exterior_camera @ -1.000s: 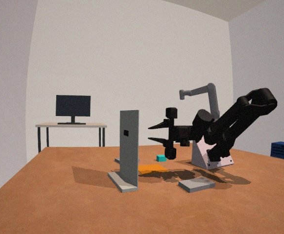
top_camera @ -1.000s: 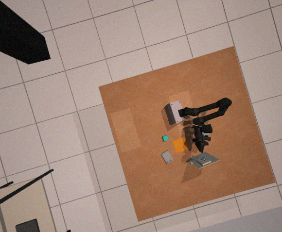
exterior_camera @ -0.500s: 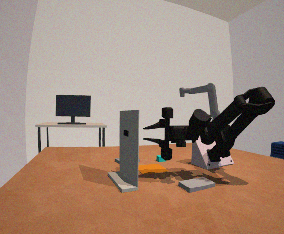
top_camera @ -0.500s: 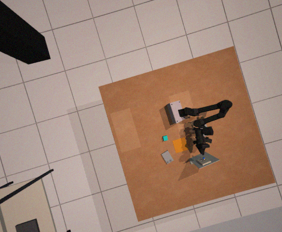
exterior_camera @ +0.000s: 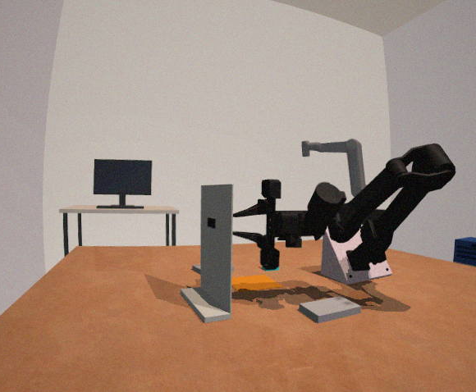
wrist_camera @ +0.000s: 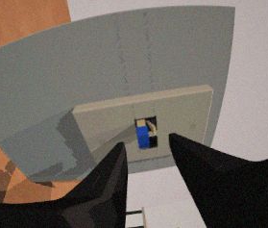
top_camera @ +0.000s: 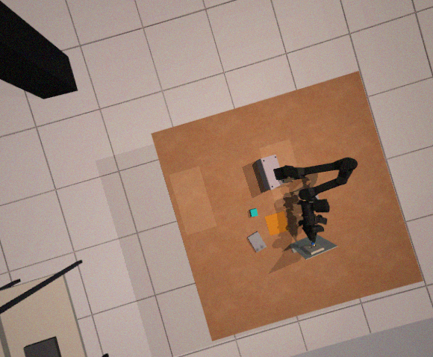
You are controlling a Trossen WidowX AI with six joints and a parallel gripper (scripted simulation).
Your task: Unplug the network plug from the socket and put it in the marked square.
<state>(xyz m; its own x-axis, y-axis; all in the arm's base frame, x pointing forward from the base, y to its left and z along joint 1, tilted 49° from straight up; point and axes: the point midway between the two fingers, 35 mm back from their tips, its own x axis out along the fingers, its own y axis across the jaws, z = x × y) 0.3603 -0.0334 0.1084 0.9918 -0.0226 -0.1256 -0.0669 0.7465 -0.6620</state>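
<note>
The network plug is 20 mm ahead of my gripper tip. The rest, counted from my gripper tip: cyan cube (200 mm behind, 240 mm to the right, 160 mm below); orange marked square (100 mm behind, 120 mm to the right, 170 mm below); upright grey panel (40 mm ahead, 60 mm below).
</note>
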